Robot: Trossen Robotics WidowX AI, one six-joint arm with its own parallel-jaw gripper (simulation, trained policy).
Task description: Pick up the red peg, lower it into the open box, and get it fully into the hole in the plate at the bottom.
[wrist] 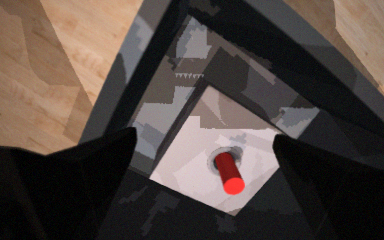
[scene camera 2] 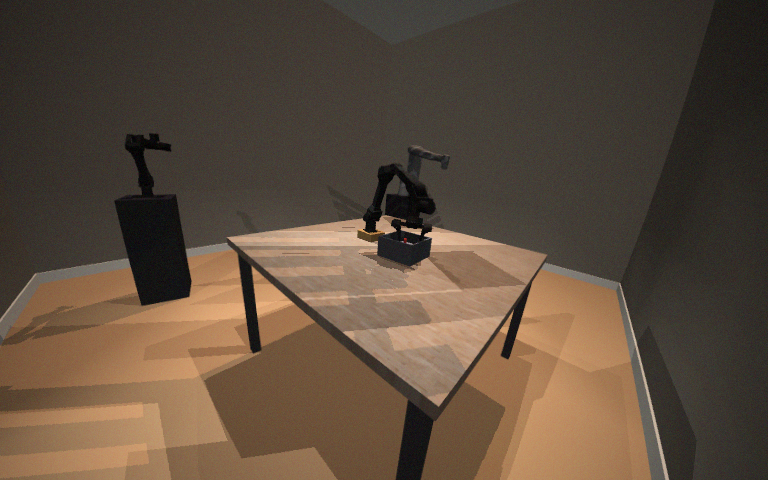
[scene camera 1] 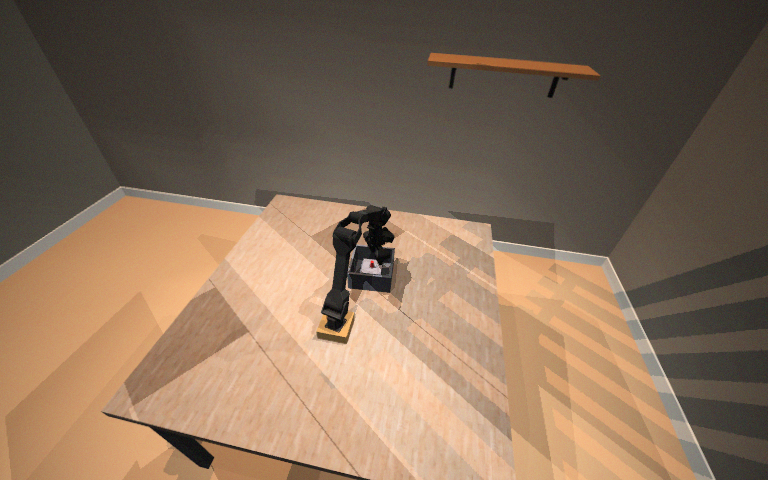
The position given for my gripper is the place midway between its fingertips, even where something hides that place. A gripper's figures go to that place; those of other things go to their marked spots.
My gripper [wrist: 206, 137] is 11 cm from the lens. A dark box [wrist: 279, 66] is 15 cm from the lens. A red peg [wrist: 233, 183]: 12 cm from the lens.
